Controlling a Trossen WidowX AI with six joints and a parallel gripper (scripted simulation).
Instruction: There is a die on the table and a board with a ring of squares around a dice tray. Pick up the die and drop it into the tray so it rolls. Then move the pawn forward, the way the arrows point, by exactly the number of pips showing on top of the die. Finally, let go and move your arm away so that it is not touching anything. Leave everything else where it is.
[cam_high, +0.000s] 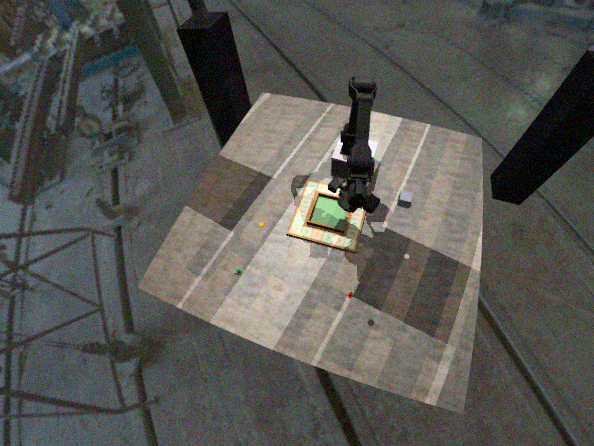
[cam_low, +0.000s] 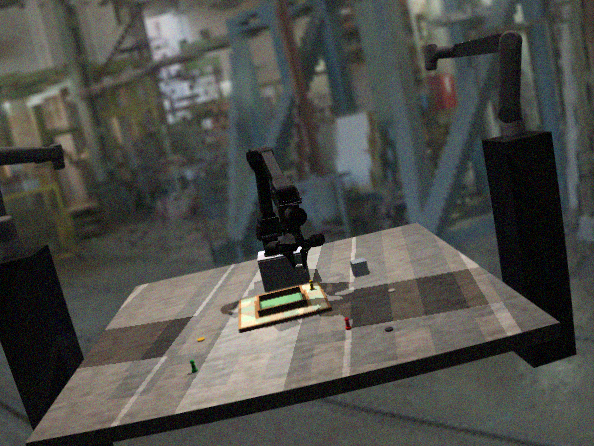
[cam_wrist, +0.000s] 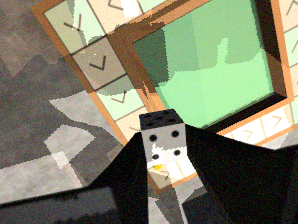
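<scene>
The yellow pawn lies 80 mm behind my gripper tip, 30 mm to the left of it and 80 mm below it. Round my gripper tip: grey cube: 150 mm behind, 210 mm to the left, 90 mm below; white die: right at my gripper tip; white disc: 100 mm ahead, 260 mm to the left, 110 mm below.
</scene>
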